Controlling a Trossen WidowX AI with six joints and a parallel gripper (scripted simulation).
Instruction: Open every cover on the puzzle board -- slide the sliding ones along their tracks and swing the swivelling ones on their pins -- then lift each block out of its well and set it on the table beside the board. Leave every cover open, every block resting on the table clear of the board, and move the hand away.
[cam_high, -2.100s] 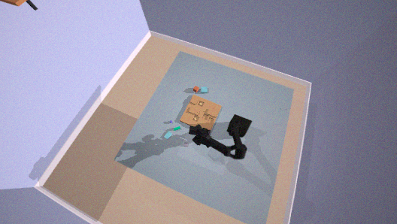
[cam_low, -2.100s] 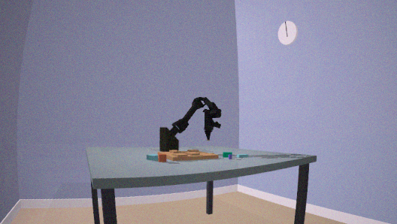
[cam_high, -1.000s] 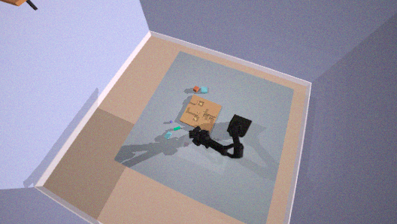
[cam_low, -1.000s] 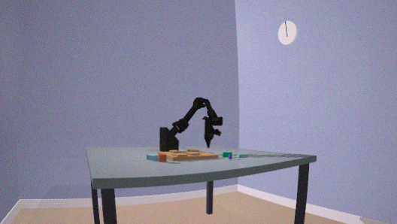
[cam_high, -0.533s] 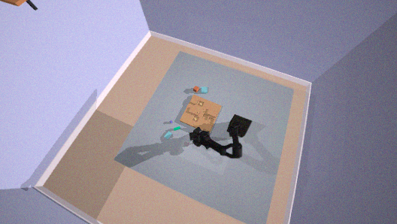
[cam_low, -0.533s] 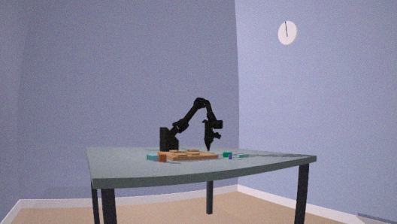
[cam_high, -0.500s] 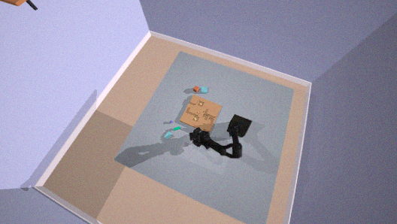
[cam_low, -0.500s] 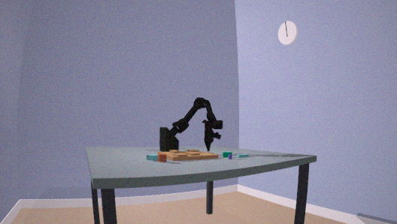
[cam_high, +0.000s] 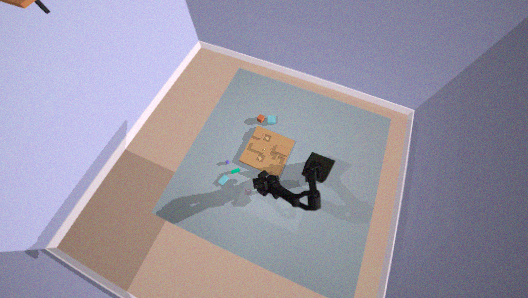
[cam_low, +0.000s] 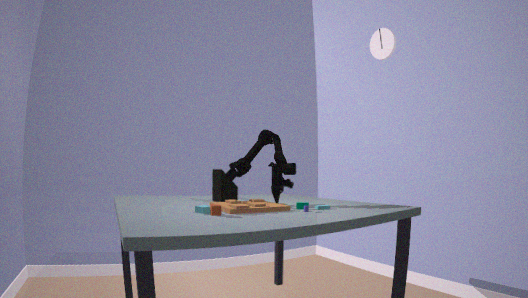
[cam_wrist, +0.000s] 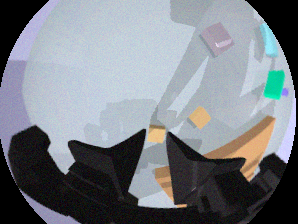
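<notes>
Right now the grey block is 120 mm ahead of my gripper tip and 80 mm to the left of it. The rest, counted from my gripper tip: small purple block: 330 mm ahead, 50 mm to the right, 10 mm above; then green block: 250 mm ahead, 10 mm to the right, 10 mm above; then orange block: 450 mm to the right, 250 mm ahead, 10 mm above.
</notes>
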